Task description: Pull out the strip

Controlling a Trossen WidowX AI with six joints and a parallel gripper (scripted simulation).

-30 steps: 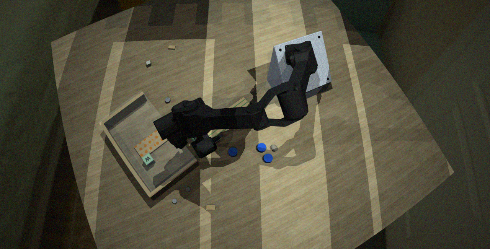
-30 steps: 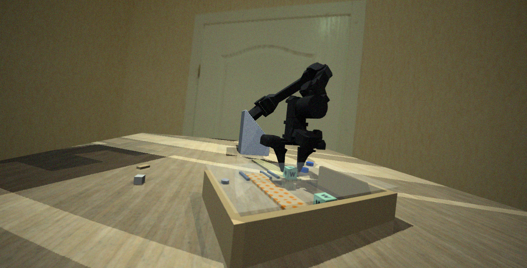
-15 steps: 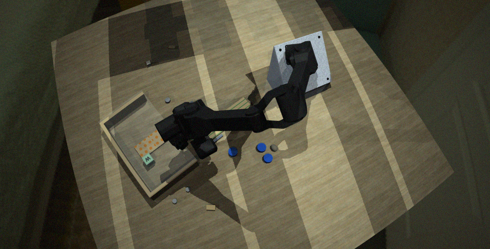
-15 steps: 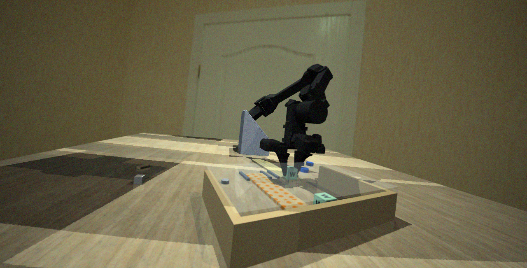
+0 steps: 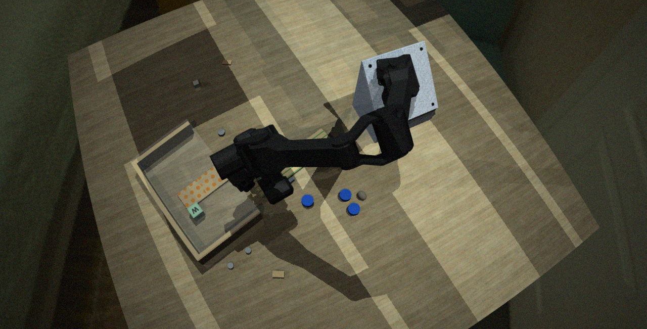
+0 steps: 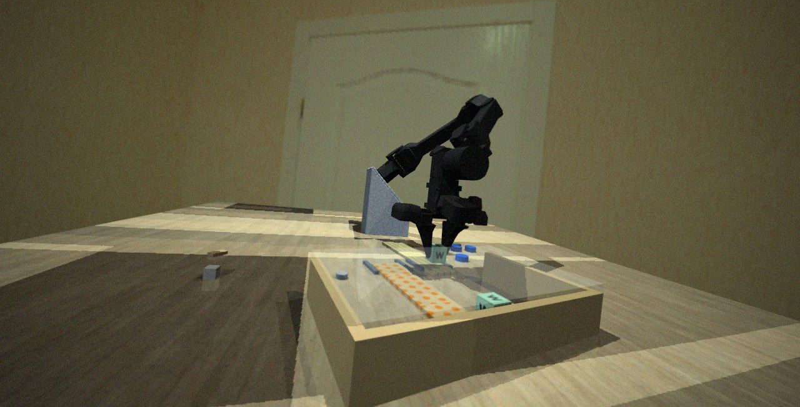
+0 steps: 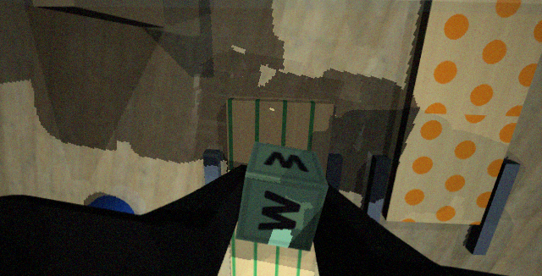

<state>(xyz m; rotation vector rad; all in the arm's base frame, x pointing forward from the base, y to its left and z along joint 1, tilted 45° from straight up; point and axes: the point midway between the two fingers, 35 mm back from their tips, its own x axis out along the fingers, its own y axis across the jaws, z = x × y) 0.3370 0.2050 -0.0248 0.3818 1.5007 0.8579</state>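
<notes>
My gripper tip is 80 mm past the green-lined strip, 30 mm to the left of it and 20 mm above it. Round my gripper tip: grey pebble: 220 mm behind, 110 mm to the left, 20 mm below.
</notes>
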